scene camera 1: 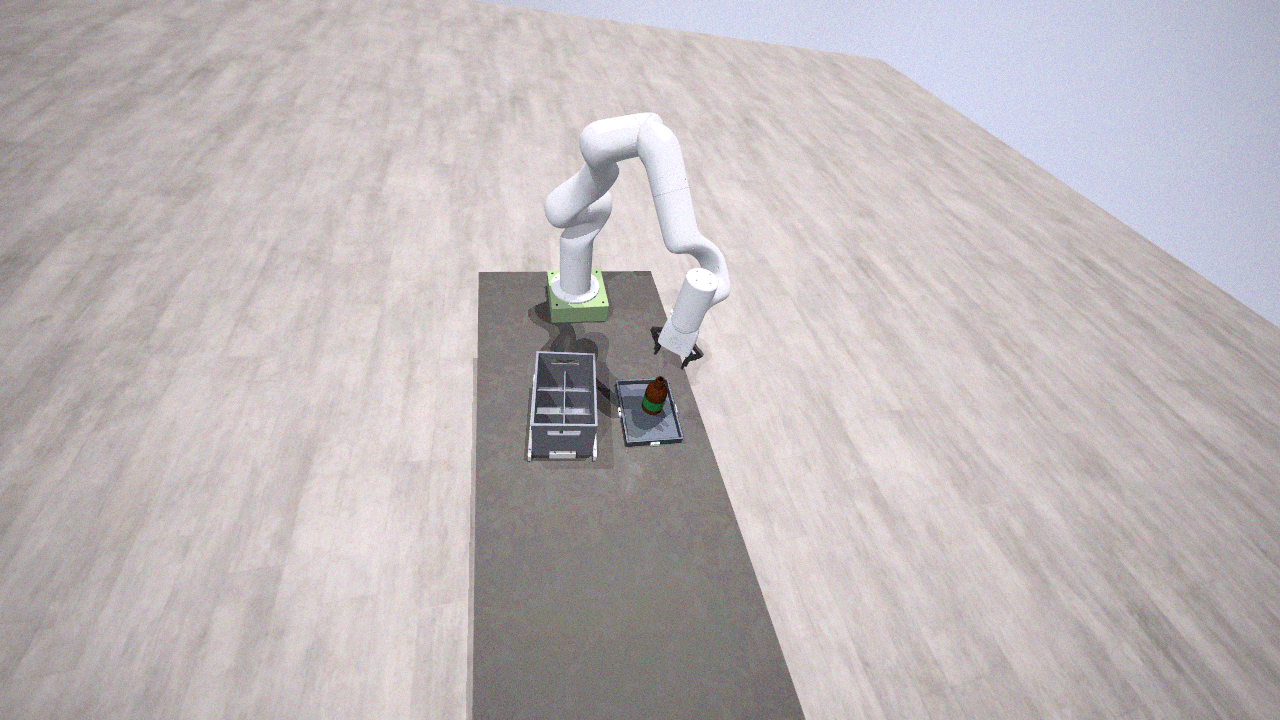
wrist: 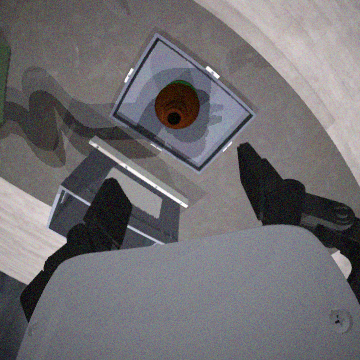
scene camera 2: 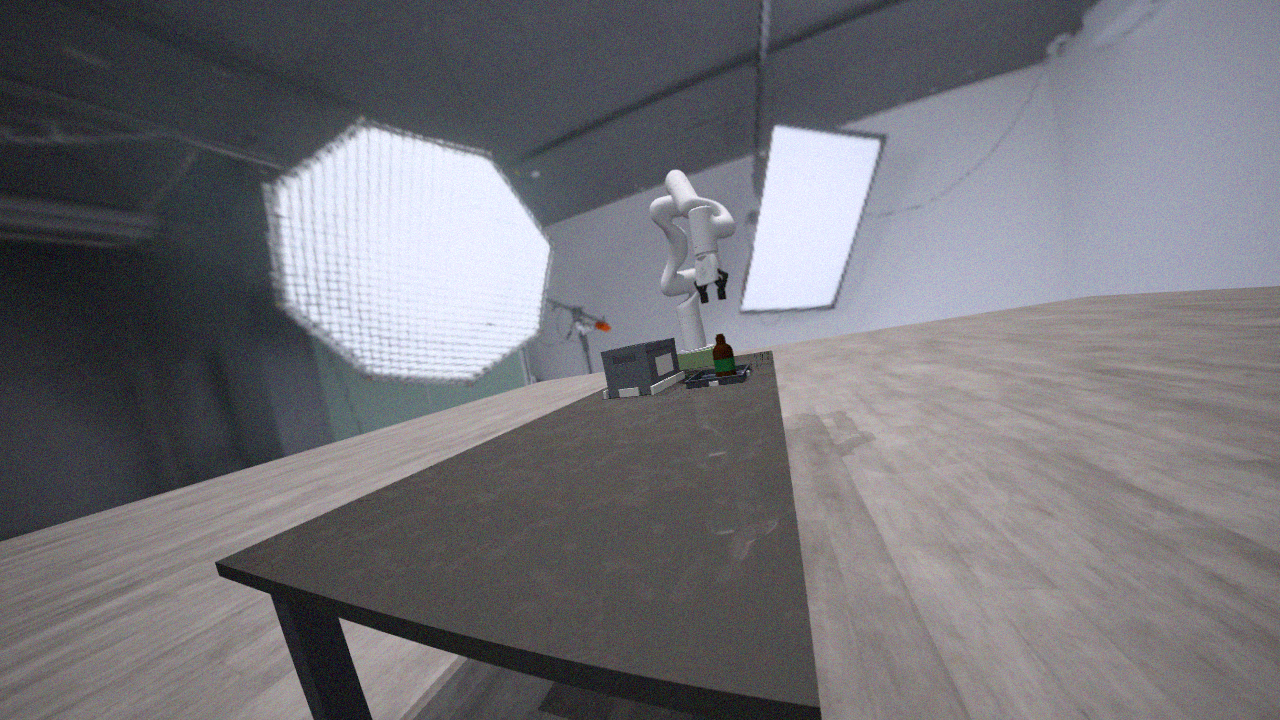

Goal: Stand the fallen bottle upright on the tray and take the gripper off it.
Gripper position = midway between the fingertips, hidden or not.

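Note:
My gripper [scene camera 1: 669, 358] is in sight, and I also find it in the wrist view [wrist: 177, 178] and in scene camera 2 [scene camera 2: 713, 301]. I see a brown bottle [scene camera 1: 655, 395] as well, and the wrist view [wrist: 176, 105] shows the bottle too.

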